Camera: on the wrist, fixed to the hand. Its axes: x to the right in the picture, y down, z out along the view.
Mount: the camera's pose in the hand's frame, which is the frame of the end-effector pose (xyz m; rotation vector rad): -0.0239 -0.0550 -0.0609 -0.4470 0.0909 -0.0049
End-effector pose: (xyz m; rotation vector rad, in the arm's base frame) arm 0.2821 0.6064 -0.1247 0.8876 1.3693 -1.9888
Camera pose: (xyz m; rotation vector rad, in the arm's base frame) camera 0.2679 0.6834 -0.0904 0.7683 1.7737 -1.5633
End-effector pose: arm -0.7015 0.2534 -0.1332 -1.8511 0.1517 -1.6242
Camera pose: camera -0.7808 0.2836 -0.1230 -2.0988 0.5920 -1.7844
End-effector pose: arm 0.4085 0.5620 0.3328 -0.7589 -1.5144 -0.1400
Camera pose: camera 0.4283 0.4790 0.3378 -1.0868 -1.4133 -0.5225
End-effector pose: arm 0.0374 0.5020 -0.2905 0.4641 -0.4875 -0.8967
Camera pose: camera 0.0259 0.5026 -0.3752 0.0967 -0.1921 -0.9526
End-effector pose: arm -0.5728 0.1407 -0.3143 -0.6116 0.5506 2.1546
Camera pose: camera -0.5012 0.1237 -0.3578 -0.9529 0.1072 2.2669
